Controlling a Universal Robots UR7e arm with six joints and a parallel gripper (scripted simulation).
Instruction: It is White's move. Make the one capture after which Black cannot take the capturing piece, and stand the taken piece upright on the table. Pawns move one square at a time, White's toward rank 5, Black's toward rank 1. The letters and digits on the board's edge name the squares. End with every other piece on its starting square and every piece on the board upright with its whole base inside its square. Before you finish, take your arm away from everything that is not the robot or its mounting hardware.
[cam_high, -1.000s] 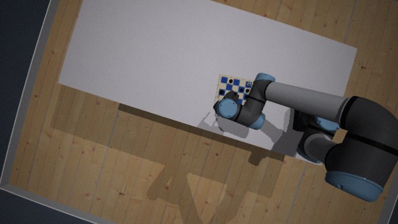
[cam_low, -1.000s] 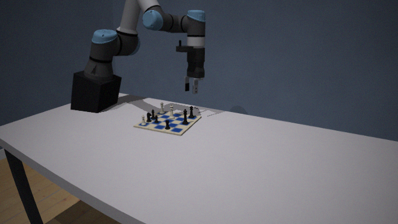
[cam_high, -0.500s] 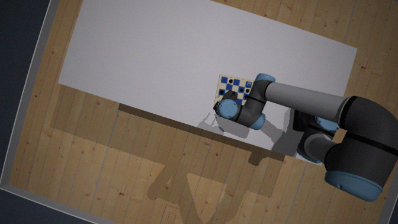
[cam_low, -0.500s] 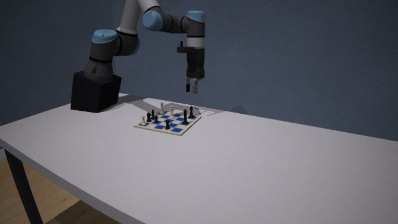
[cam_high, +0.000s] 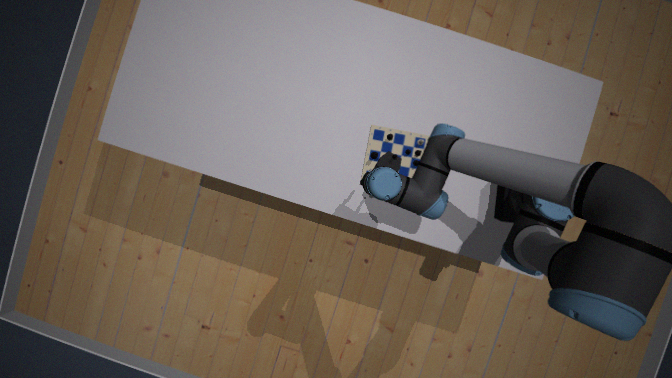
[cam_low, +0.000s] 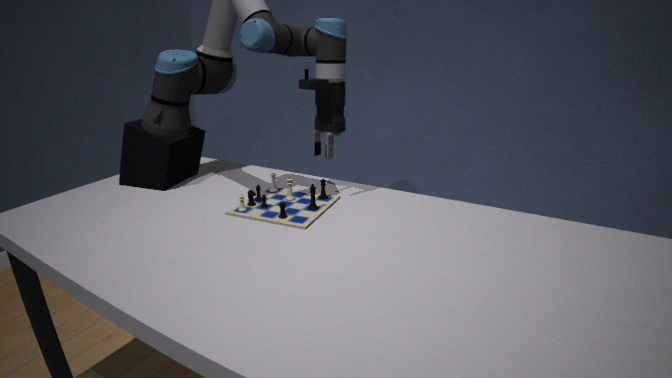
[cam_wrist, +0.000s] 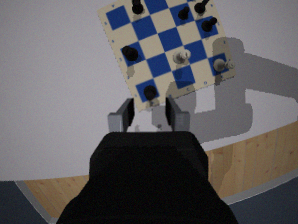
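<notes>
My gripper is now 100 mm above the black chess piece. Round my hand: white piece: 140 mm behind, 50 mm to the right, 100 mm below; blue-and-cream chessboard: 40 mm behind, 100 mm to the right, 130 mm below; tall black piece: 30 mm ahead, 70 mm to the right, 100 mm below.
</notes>
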